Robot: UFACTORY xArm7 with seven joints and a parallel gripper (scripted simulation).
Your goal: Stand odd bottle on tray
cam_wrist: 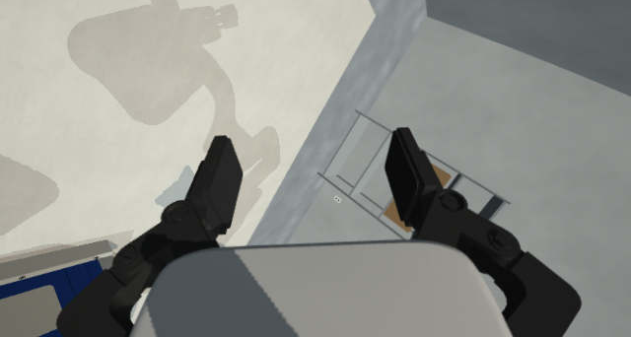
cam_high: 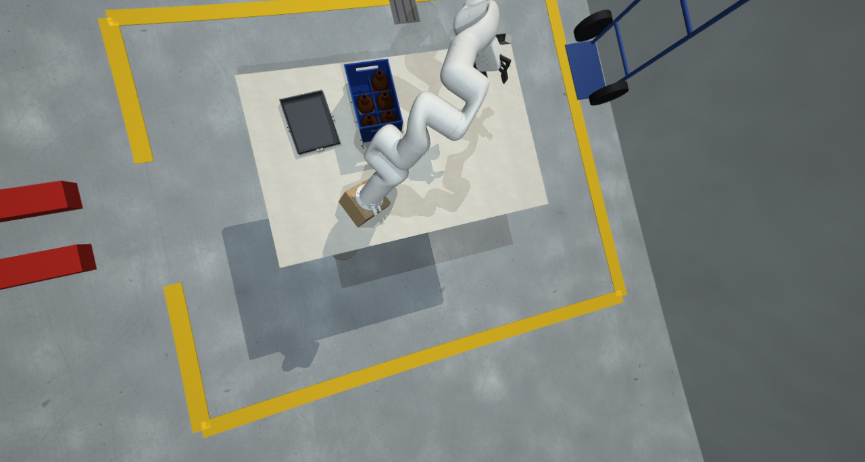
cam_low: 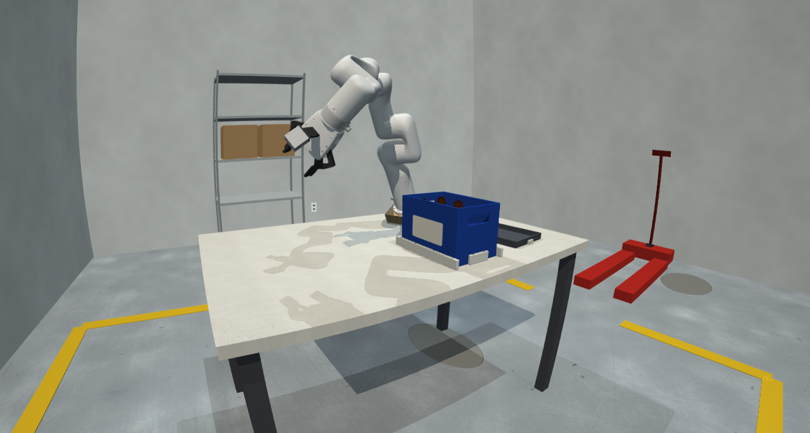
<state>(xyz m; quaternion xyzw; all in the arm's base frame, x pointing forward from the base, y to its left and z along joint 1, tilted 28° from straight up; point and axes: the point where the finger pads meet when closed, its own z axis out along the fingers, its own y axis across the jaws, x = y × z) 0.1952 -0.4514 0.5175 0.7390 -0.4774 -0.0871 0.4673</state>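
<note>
Right now my hand is 450 mm to the right of the blue crate, 220 mm above it and 160 mm short of it. The rest, counted from my hand: dark grey tray (750 mm to the left, 290 mm below, 200 mm ahead).
</note>
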